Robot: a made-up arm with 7 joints.
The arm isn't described. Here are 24 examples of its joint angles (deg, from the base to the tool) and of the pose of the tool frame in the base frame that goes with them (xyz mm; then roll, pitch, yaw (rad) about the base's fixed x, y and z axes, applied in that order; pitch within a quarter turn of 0, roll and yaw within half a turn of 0).
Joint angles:
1: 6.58 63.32 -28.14 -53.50 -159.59 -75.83 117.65
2: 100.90 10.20 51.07 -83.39 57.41 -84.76 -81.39
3: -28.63 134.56 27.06 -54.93 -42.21 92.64 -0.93
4: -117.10 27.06 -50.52 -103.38 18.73 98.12 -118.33
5: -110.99 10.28 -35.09 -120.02 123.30 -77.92 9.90
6: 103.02 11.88 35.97 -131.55 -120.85 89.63 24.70
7: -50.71 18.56 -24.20 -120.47 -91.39 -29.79 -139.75
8: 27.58 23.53 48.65 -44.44 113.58 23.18 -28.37
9: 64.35 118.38 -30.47 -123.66 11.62 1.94 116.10
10: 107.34 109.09 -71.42 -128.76 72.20 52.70 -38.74
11: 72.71 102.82 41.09 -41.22 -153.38 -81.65 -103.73
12: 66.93 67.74 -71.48 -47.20 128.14 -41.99 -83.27
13: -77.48 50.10 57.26 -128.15 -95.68 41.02 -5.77
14: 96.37 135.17 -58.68 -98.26 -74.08 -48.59 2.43
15: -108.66 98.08 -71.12 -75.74 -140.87 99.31 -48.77
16: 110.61 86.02 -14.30 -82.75 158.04 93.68 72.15
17: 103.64 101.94 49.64 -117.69 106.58 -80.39 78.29
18: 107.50 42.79 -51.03 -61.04 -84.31 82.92 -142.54
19: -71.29 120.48 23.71 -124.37 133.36 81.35 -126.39
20: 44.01 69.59 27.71 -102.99 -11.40 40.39 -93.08
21: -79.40 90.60 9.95 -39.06 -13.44 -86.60 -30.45
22: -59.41 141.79 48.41 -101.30 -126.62 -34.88 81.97
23: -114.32 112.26 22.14 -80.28 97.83 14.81 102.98
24: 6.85 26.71 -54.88 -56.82 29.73 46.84 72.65
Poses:
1: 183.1 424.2 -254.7 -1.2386 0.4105 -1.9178
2: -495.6 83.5 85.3 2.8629 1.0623 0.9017
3: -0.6 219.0 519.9 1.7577 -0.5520 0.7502
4: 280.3 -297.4 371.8 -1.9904 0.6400 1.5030
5: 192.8 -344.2 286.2 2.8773 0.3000 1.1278
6: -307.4 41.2 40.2 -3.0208 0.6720 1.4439
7: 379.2 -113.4 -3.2 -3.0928 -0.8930 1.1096
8: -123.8 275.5 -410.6 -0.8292 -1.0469 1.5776
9: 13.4 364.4 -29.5 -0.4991 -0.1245 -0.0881
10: -246.1 290.6 165.8 -2.5692 0.2692 -0.8486
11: 76.0 510.9 125.8 1.4860 -0.4882 0.5745
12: -420.7 343.9 -51.2 -0.6981 0.6901 -1.5697
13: 175.6 219.7 187.8 2.0307 -1.0936 0.2727
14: -57.7 420.1 28.7 2.6247 -0.8836 0.2029
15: 299.7 244.7 353.1 1.7772 -0.7842 2.0205
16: -254.0 353.8 79.8 0.7949 0.2669 2.8146
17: 117.5 332.9 -10.8 -2.5943 -0.4848 2.3258
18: -558.5 3.4 67.1 0.6934 -0.4947 0.2002
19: -33.3 130.3 416.9 -1.1226 0.6751 1.8901
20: 91.4 397.6 -14.6 -1.5090 0.6313 2.9468
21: 154.5 445.1 408.8 -2.5185 0.6725 -0.1110
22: -232.0 34.6 430.5 -3.0806 0.1967 0.5396
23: -154.7 292.2 387.9 2.2013 0.1470 1.6465
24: 45.6 76.4 -472.5 -0.3003 0.0256 0.0141
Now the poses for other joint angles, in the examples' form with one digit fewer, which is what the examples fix.
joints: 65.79 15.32 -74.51 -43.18 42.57 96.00 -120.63
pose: -474 -127 -290 2.488 -0.567 0.177
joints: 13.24 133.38 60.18 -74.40 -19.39 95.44 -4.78
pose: 152 172 491 1.934 -0.124 0.091
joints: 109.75 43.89 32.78 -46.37 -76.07 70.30 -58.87
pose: -423 296 165 -3.109 -0.458 -2.255
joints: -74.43 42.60 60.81 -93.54 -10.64 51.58 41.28
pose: 358 304 181 -2.670 -0.641 -2.965
